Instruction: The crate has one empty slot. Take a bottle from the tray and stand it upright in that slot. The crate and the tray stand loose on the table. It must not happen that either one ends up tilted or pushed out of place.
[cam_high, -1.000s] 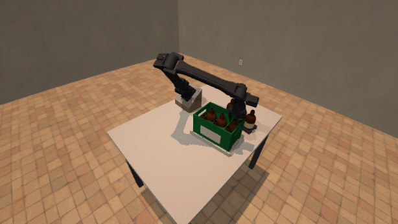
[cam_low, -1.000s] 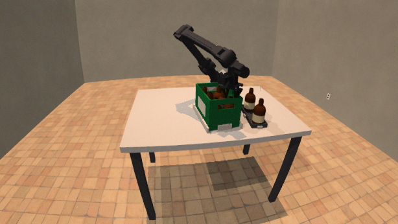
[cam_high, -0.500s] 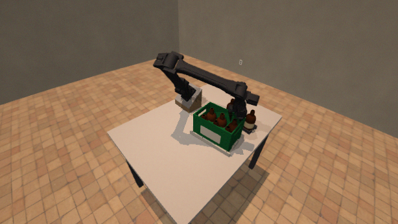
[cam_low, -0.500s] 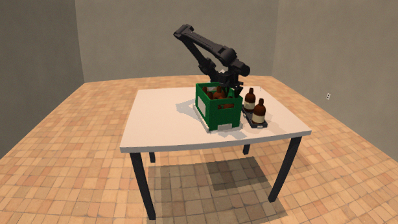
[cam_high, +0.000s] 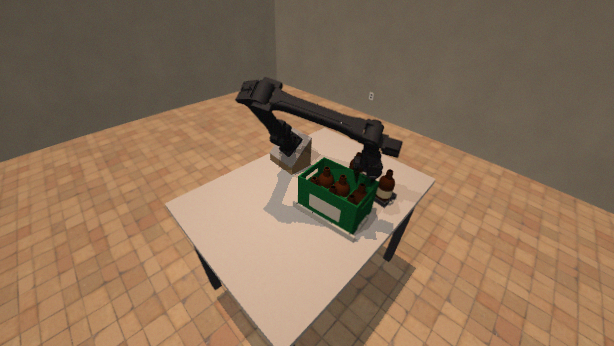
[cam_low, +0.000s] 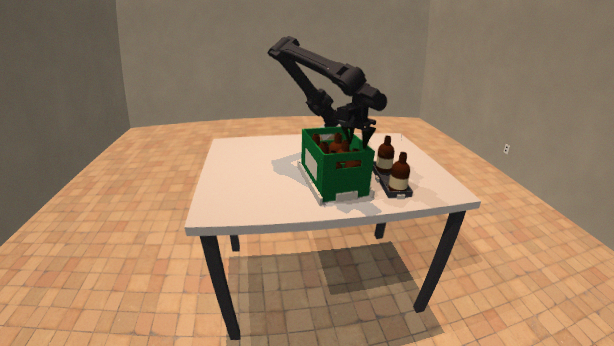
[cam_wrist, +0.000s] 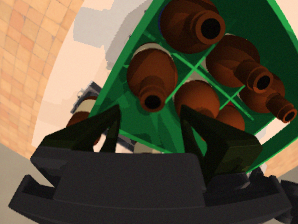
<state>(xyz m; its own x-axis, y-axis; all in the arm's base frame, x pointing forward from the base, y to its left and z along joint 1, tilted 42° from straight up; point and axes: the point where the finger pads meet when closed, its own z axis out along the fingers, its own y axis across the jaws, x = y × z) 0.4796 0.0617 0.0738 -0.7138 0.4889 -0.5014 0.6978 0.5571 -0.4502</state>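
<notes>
My gripper is now 100 mm above the green crate, 80 mm past it and 60 mm to the left of it.
</notes>
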